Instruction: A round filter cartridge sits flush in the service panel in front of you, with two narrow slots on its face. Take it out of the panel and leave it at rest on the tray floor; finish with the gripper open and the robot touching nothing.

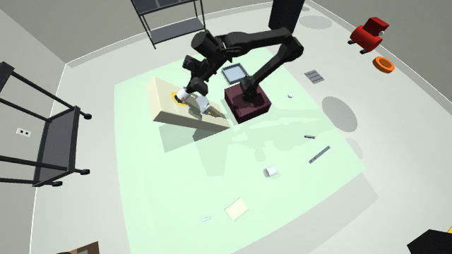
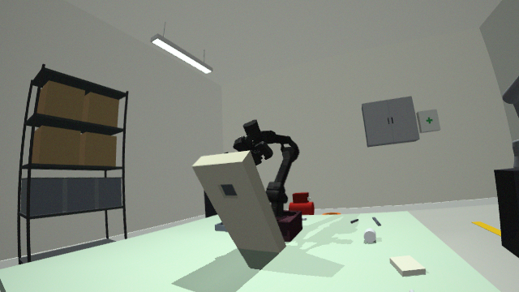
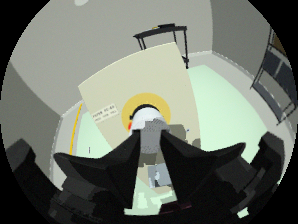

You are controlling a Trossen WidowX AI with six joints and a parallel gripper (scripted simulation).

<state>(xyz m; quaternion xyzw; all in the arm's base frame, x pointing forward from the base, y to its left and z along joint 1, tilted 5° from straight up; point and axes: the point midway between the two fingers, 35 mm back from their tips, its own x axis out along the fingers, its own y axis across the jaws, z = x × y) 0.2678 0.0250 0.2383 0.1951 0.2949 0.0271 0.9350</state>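
Now: gripper tip 340 mm to the left of the blue-grey tray, 320 mm past it and 290 mm above it. The rest, counted from my gripper tip: round filter cartridge: 10 mm below, 10 mm ahead; small white pin: 490 mm to the left, 290 mm below, 70 mm ahead; cream pad: 480 mm to the left, 290 mm below, 80 mm behind.
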